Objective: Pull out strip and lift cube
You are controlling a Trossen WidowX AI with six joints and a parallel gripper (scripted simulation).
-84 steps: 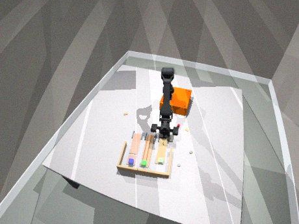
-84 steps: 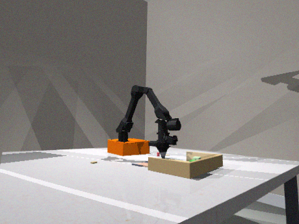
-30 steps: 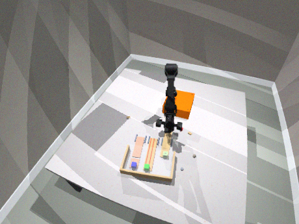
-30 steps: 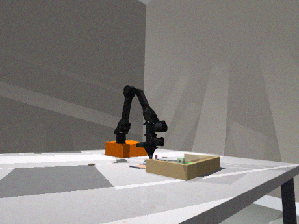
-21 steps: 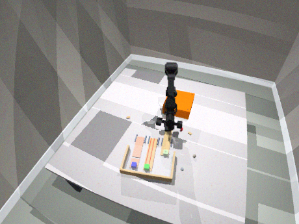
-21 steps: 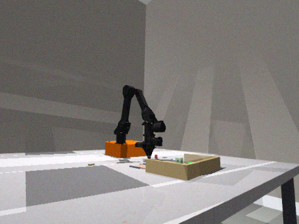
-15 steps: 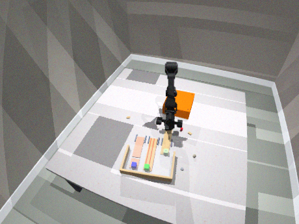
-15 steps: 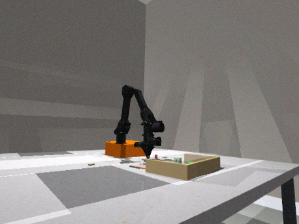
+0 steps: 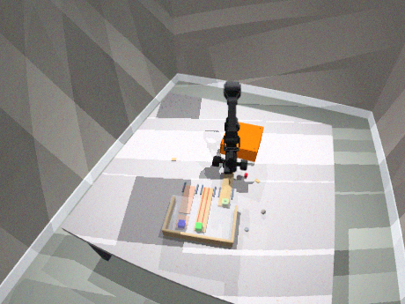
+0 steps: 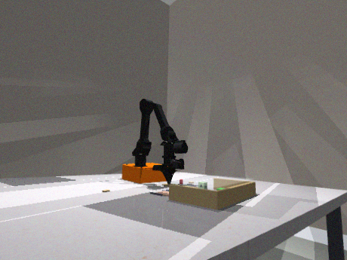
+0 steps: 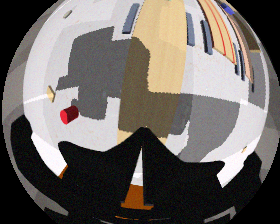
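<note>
Now: gripper tip 200 mm short of the labelled cube and 20 mm below it.
</note>
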